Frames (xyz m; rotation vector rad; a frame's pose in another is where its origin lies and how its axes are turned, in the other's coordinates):
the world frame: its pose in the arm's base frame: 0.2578 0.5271 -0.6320 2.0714 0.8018 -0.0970
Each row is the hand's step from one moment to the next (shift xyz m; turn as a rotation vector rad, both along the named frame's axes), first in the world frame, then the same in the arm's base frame.
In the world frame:
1: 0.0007 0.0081 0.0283 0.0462 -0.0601 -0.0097
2: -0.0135 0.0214 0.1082 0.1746 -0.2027 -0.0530
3: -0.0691 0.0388 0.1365 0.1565 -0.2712 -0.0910
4: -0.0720 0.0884 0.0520 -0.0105 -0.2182 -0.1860
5: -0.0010 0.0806 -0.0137 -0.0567 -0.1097 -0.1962
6: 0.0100 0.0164 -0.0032 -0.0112 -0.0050 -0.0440
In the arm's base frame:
1: 0.0115 -0.0245 -0.0116 -0.0003 0.0547 -0.0534
2: 0.0256 -0.0982 -0.0453 0.0094 0.2095 -0.1744
3: -0.0020 -0.1549 -0.0304 -0.0527 0.2567 -0.1940
4: 0.0056 -0.1114 0.0571 -0.1748 0.2240 -0.0400
5: 0.0425 -0.0221 0.0663 -0.1511 0.1652 0.0600
6: 0.0166 0.0010 0.0101 -0.0214 0.0300 0.0269

